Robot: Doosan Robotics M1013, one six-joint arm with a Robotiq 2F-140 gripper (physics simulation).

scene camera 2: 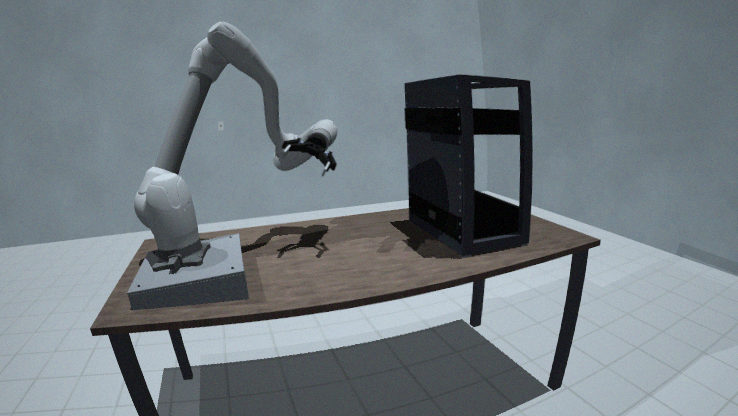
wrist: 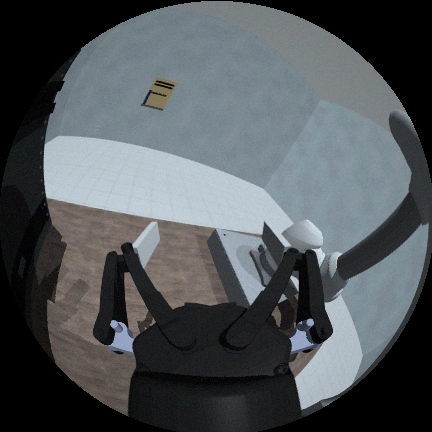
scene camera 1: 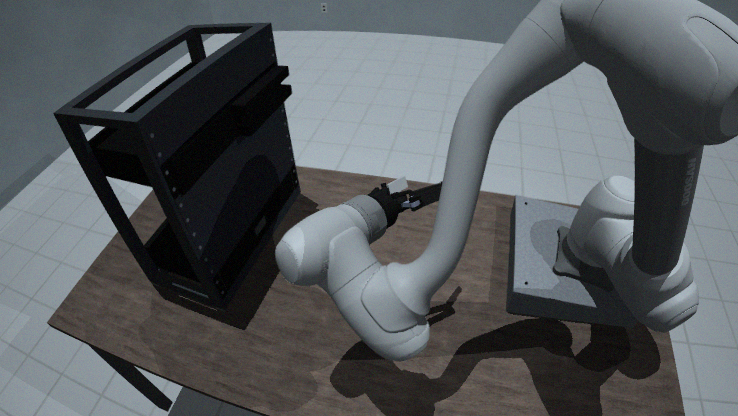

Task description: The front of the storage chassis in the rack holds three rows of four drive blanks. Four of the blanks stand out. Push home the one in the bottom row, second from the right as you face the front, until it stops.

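Pixels of known places: gripper, between the fingertips: (scene camera 2: 303, 163) (wrist: 210, 230) (scene camera 1: 430, 179); arm's base, origin of its link: (scene camera 2: 182, 258) (wrist: 268, 269) (scene camera 1: 584, 258).
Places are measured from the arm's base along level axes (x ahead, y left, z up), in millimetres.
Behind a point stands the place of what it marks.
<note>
The storage chassis (scene camera 1: 206, 150) @(x 869, y 340, z 374 mm) (scene camera 2: 432, 121) @(x 886, y 163, z 369 mm) is a black band across the upper front of the dark rack (scene camera 1: 111, 206) @(x 1128, y 494, z 257 mm) (scene camera 2: 466, 170) @(x 930, y -29, z 219 mm) (wrist: 22, 160). In scene camera 1, dark parts jut from its front, but single drive blanks, their rows and the bottom-row blank second from the right cannot be told apart in the shadow. My gripper (scene camera 1: 419, 187) @(x 433, y 129, z 250 mm) (scene camera 2: 306, 158) @(x 433, y 129, z 250 mm) (wrist: 210, 230) @(x 433, y 129, z 250 mm) is open and empty, with its light finger pads wide apart. It is in the air above the table, in front of the rack and apart from it, with its fingers pointing away from the rack front.
The rack stands on a brown wooden table (scene camera 1: 248, 372) @(x 718, y 597, z -72 mm) (scene camera 2: 330, 289) @(x 474, y -150, z -72 mm) (wrist: 90, 370). A black panel with a small grey plate (scene camera 1: 260, 224) @(x 896, y 219, z 23 mm) (scene camera 2: 432, 213) @(x 896, y 217, z 24 mm) is low in the rack front. The arm's grey base block (scene camera 1: 537, 258) @(x 137, y 56, z 13 mm) (scene camera 2: 191, 294) @(x 71, y -204, z -40 mm) (wrist: 227, 260) @(x 214, y -23, z 5 mm) stands at the opposite end.
</note>
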